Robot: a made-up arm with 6 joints. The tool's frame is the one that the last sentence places. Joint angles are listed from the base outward.
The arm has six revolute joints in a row. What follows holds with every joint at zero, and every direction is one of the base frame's. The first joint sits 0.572 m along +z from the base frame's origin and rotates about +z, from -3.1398 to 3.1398 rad. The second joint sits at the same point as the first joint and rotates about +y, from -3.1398 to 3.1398 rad. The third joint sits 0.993 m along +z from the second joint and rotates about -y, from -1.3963 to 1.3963 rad. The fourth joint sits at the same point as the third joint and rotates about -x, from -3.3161 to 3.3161 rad. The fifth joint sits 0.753 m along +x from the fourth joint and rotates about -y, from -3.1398 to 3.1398 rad. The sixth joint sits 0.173 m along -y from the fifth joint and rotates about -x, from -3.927 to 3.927 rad. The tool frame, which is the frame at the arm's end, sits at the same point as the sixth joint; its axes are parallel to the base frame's.
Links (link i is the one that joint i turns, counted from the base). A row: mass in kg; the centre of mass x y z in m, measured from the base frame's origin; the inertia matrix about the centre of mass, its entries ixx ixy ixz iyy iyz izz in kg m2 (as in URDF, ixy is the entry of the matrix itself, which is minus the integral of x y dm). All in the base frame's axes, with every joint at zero. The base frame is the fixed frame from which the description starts. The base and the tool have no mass.
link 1: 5.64; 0.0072 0.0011 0.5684; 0.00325 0 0 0.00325 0 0.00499
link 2: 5.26; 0.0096 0.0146 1.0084; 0.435 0 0 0.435 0 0.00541
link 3: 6.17; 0.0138 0.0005 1.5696; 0.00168 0 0 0.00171 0 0.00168
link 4: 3.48; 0.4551 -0.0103 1.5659; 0.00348 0 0 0.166 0 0.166
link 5: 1.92; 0.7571 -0.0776 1.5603; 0.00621 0 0 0.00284 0 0.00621
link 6: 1.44; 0.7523 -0.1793 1.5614; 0.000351 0 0 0.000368 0 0.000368
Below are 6 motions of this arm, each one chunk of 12 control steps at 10 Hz.
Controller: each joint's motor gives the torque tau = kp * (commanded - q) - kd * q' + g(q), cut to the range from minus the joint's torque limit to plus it. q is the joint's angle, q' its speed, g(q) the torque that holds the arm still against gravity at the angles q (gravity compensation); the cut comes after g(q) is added. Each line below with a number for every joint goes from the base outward.
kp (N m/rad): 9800 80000 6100 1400 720 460
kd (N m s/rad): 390 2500 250 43 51 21
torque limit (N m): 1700 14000 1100 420 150 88
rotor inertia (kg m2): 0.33 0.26 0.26 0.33 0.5 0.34
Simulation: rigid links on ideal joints. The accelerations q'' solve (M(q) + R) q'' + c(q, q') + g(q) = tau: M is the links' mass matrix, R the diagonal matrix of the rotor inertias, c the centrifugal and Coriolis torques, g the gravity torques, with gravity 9.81 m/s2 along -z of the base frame. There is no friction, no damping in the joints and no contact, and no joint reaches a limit. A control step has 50 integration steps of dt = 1/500 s. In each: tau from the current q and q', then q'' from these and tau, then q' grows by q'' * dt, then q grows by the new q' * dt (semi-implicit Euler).
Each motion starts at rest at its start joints. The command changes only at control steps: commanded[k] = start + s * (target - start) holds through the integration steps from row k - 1 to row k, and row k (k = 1, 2, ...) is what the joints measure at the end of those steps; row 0 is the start. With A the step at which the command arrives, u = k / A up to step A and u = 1 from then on. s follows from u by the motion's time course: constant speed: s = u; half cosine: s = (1 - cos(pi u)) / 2; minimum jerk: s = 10 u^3 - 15 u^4 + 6 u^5; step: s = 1 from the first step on.
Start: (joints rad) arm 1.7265 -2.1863 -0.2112 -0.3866 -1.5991 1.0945
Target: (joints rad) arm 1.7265 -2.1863 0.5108 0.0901 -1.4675 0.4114
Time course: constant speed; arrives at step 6
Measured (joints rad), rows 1 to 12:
1: 1.7264 -2.1868 -0.0944 -0.3032 -1.5821 0.9860
2: 1.7262 -2.1870 0.0260 -0.2235 -1.5612 0.8719
3: 1.7263 -2.1871 0.1464 -0.1439 -1.5394 0.7580
4: 1.7263 -2.1873 0.2668 -0.0644 -1.5175 0.6442
5: 1.7263 -2.1874 0.3872 0.0151 -1.4956 0.5303
6: 1.7263 -2.1875 0.5076 0.0945 -1.4737 0.4165
7: 1.7264 -2.1863 0.5107 0.0901 -1.4687 0.4111
8: 1.7266 -2.1863 0.5108 0.0901 -1.4677 0.4114
9: 1.7265 -2.1863 0.5108 0.0901 -1.4675 0.4114
10: 1.7265 -2.1863 0.5108 0.0901 -1.4675 0.4114
11: 1.7265 -2.1863 0.5108 0.0901 -1.4675 0.4114
12: 1.7265 -2.1863 0.5108 0.0901 -1.4675 0.4114

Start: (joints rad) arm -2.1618 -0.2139 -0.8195 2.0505 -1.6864 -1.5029
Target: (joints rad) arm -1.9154 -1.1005 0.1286 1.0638 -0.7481 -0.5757
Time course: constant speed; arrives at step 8
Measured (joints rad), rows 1 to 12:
1: -2.1333 -0.3218 -0.7035 1.9269 -1.5957 -1.3920
2: -2.1024 -0.4328 -0.5837 1.8040 -1.4836 -1.2758
3: -2.0714 -0.5439 -0.4640 1.6812 -1.3673 -1.1598
4: -2.0404 -0.6550 -0.3442 1.5586 -1.2503 -1.0439
5: -2.0093 -0.7662 -0.2244 1.4362 -1.1331 -0.9280
6: -1.9779 -0.8773 -0.1045 1.3139 -1.0159 -0.8121
7: -1.9464 -0.9885 0.0154 1.1917 -0.8986 -0.6962
8: -1.9148 -1.0997 0.1353 1.0698 -0.7813 -0.5803
9: -1.9151 -1.1004 0.1290 1.0637 -0.7545 -0.5754
10: -1.9155 -1.1005 0.1286 1.0638 -0.7493 -0.5757
11: -1.9154 -1.1005 0.1286 1.0638 -0.7483 -0.5757
12: -1.9154 -1.1005 0.1286 1.0638 -0.7481 -0.5757

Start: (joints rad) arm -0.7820 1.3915 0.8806 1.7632 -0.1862 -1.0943
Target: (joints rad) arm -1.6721 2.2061 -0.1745 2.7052 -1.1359 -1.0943
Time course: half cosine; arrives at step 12
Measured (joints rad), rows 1 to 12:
1: -0.7963 1.4057 0.8609 1.7793 -0.1987 -1.0944
2: -0.8424 1.4469 0.8050 1.8258 -0.2382 -1.0946
3: -0.9176 1.5120 0.7188 1.9001 -0.3057 -1.0948
4: -1.0131 1.5964 0.6083 1.9978 -0.3972 -1.0949
5: -1.1229 1.6945 0.4810 2.1121 -0.5067 -1.0950
6: -1.2387 1.7995 0.3456 2.2350 -0.6267 -1.0950
7: -1.3520 1.9043 0.2106 2.3582 -0.7491 -1.0950
8: -1.4558 2.0021 0.0852 2.4729 -0.8655 -1.0949
9: -1.5444 2.0861 -0.0225 2.5709 -0.9680 -1.0947
10: -1.6129 2.1508 -0.1052 2.6454 -1.0495 -1.0946
11: -1.6565 2.1917 -0.1572 2.6914 -1.1046 -1.0945
12: -1.6719 2.2059 -0.1748 2.7060 -1.1293 -1.0944

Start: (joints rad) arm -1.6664 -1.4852 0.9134 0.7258 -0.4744 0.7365
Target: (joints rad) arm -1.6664 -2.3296 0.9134 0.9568 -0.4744 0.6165
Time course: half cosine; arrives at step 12
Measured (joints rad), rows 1 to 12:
1: -1.6664 -1.4997 0.9158 0.7310 -0.4744 0.7346
2: -1.6664 -1.5420 0.9205 0.7448 -0.4744 0.7288
3: -1.6664 -1.6092 0.9248 0.7650 -0.4744 0.7195
4: -1.6664 -1.6967 0.9284 0.7904 -0.4744 0.7072
5: -1.6664 -1.7986 0.9309 0.8192 -0.4744 0.6929
6: -1.6664 -1.9079 0.9323 0.8493 -0.4744 0.6774
7: -1.6664 -2.0171 0.9323 0.8790 -0.4744 0.6619
8: -1.6663 -2.1189 0.9311 0.9060 -0.4744 0.6473
9: -1.6663 -2.2063 0.9286 0.9287 -0.4744 0.6348
10: -1.6663 -2.2733 0.9251 0.9456 -0.4744 0.6251
11: -1.6663 -2.3153 0.9208 0.9555 -0.4744 0.6189
12: -1.6664 -2.3296 0.9160 0.9576 -0.4744 0.6166

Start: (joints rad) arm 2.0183 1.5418 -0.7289 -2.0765 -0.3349 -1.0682
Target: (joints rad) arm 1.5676 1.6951 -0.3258 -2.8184 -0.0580 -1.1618
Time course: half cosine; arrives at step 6
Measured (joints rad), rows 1 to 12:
1: 1.9870 1.5518 -0.7025 -2.1259 -0.3205 -1.0742
2: 1.9023 1.5793 -0.6297 -2.2616 -0.2779 -1.0910
3: 1.7879 1.6172 -0.5293 -2.4478 -0.2145 -1.1142
4: 1.6746 1.6555 -0.4286 -2.6340 -0.1464 -1.1376
5: 1.5930 1.6838 -0.3545 -2.7697 -0.0917 -1.1550
6: 1.5654 1.6947 -0.3265 -2.8188 -0.0651 -1.1616
7: 1.5674 1.6951 -0.3258 -2.8184 -0.0594 -1.1618
8: 1.5677 1.6951 -0.3258 -2.8184 -0.0583 -1.1618
9: 1.5676 1.6951 -0.3258 -2.8184 -0.0580 -1.1618
10: 1.5676 1.6951 -0.3258 -2.8184 -0.0580 -1.1618
11: 1.5676 1.6951 -0.3258 -2.8184 -0.0580 -1.1618
12: 1.5676 1.6951 -0.3258 -2.8184 -0.0580 -1.1618

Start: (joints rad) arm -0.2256 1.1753 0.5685 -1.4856 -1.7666 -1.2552
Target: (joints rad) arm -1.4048 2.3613 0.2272 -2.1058 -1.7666 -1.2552
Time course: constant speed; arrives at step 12
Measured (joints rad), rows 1 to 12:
1: -0.3232 1.2738 0.5306 -1.5344 -1.7665 -1.2548
2: -0.4354 1.3724 0.5021 -1.5825 -1.7668 -1.2548
3: -0.5297 1.4712 0.4738 -1.6350 -1.7668 -1.2548
4: -0.6275 1.5699 0.4458 -1.6863 -1.7668 -1.2548
5: -0.7262 1.6686 0.4177 -1.7375 -1.7668 -1.2548
6: -0.8239 1.7674 0.3896 -1.7890 -1.7668 -1.2549
7: -0.9214 1.8661 0.3615 -1.8405 -1.7668 -1.2549
8: -1.0185 1.9649 0.3333 -1.8921 -1.7669 -1.2549
9: -1.1151 2.0636 0.3051 -1.9440 -1.7669 -1.2549
10: -1.2111 2.1624 0.2770 -1.9960 -1.7669 -1.2550
11: -1.3068 2.2612 0.2488 -2.0482 -1.7668 -1.2550
12: -1.4025 2.3599 0.2205 -2.1005 -1.7668 -1.2550

